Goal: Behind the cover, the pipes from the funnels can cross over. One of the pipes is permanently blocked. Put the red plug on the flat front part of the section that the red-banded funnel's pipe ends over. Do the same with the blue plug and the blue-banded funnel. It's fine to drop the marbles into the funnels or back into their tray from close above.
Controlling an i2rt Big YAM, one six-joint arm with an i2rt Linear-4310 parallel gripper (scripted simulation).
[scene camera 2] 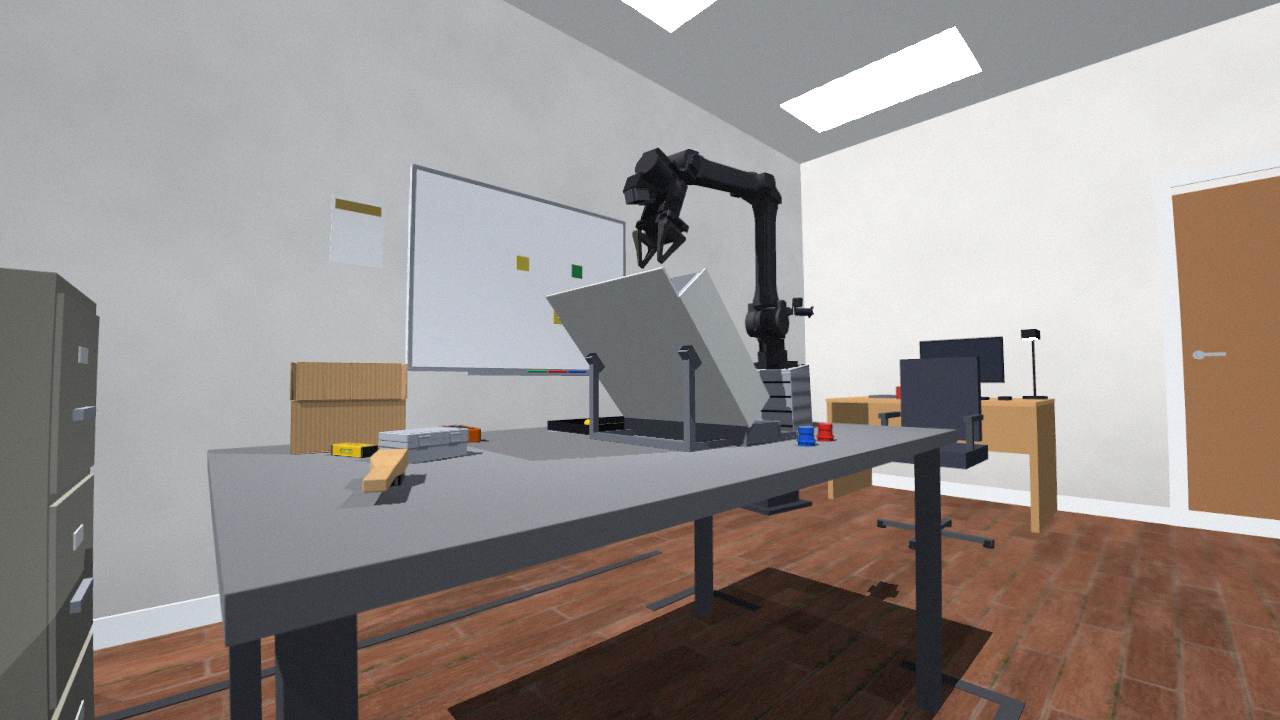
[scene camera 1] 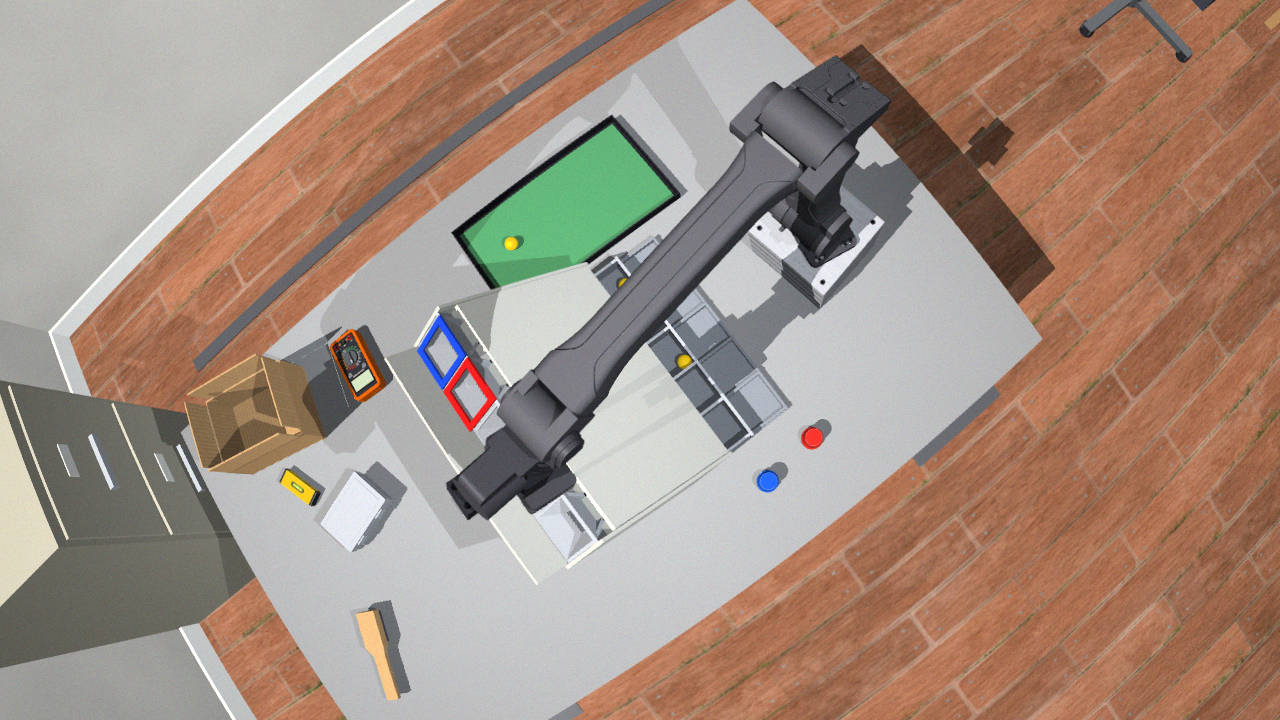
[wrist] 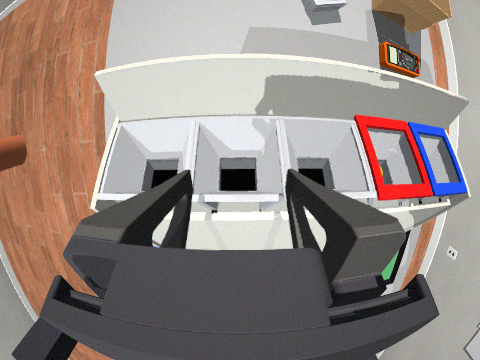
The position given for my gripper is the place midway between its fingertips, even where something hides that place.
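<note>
Multimeter (scene camera 1: 362,375), also (wrist: 393,57). Green tray (scene camera 1: 571,209), also (scene camera 2: 571,425). My gripper (scene camera 1: 525,479), (scene camera 2: 649,264), (wrist: 238,178).
</note>
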